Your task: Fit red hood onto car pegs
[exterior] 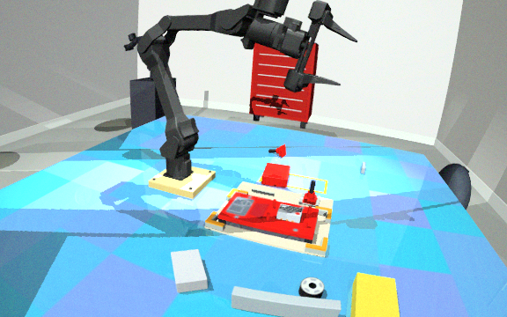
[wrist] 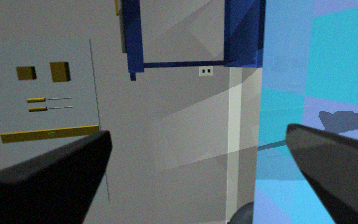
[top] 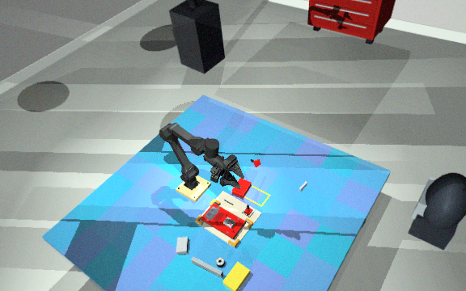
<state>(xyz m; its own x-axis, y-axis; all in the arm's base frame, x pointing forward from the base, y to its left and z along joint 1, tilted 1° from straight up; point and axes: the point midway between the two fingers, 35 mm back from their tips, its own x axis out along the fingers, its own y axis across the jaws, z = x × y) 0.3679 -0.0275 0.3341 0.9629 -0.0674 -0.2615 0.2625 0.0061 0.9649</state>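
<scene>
The red hood is 330 mm below my gripper tip, 160 mm to the left of it and 160 mm behind it. Round my gripper tip: engine block 320 mm below, 70 mm behind, 40 mm to the right; black wheel 340 mm below, 220 mm to the right, 20 mm ahead; yellow block 330 mm below, 230 mm to the right, 120 mm ahead.
</scene>
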